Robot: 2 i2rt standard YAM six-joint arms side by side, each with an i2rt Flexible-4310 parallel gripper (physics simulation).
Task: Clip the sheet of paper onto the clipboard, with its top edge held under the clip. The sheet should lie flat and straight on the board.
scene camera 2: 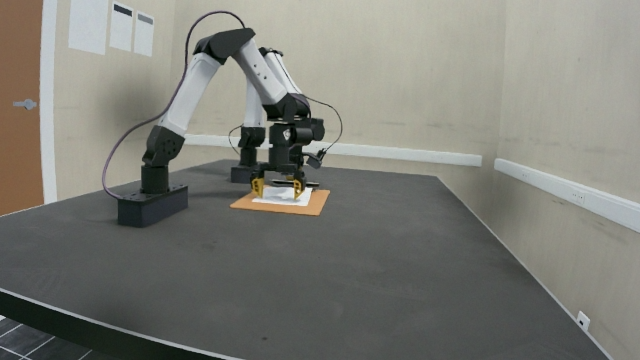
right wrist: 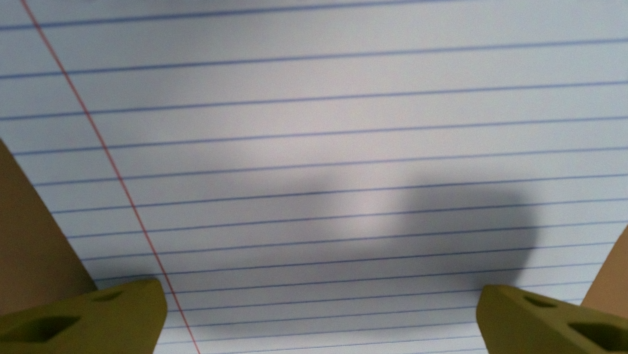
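Observation:
The brown clipboard (scene camera 2: 318, 203) (right wrist: 30, 240) lies on the table. The white lined sheet (scene camera 2: 280, 199) (right wrist: 320, 125) lies on it, with brown board showing at both sides in the right wrist view. The dark clip (scene camera 2: 312, 184) is at the board's far side, partly hidden by the right gripper. Whether the sheet's top edge is under it cannot be told. My right gripper (scene camera 2: 278, 191) (right wrist: 320, 296) is open, pointing down low over the sheet, with nothing between its fingers. My left gripper (scene camera 2: 290, 178) is behind the right one, near the clip; its fingers are mostly hidden.
The right arm's base (scene camera 2: 152, 207) stands on the dark table (scene camera 2: 320, 270) left of the board. The left arm's base (scene camera 2: 242, 174) stands farther back. Both arms' wrists are close together above the board. A wall trunking (scene camera 2: 400, 153) runs behind the table.

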